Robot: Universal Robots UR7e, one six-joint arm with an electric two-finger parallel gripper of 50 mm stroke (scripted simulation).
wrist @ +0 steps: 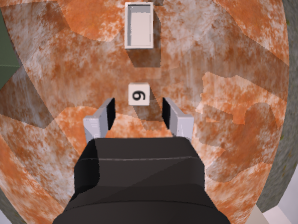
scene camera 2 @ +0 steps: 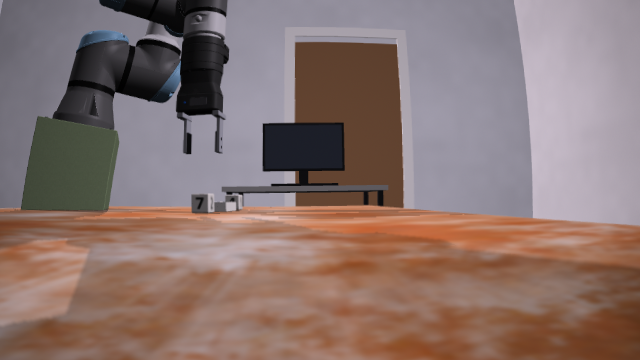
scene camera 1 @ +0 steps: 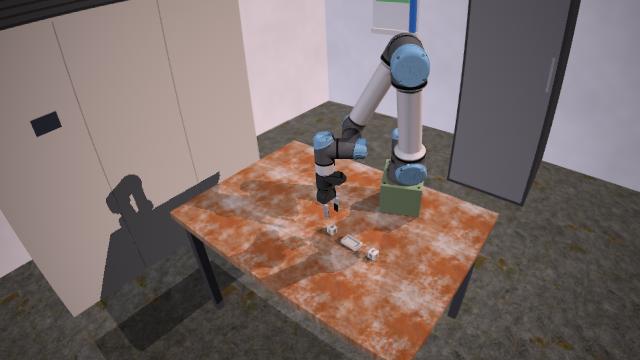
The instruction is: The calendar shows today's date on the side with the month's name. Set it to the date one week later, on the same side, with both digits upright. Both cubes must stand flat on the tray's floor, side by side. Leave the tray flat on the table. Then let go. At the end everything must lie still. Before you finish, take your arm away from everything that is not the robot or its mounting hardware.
Observation:
In view: the gripper (scene camera 2: 202,153) and a white tray (wrist: 138,28).
The gripper shows as well in the wrist view (wrist: 138,107).

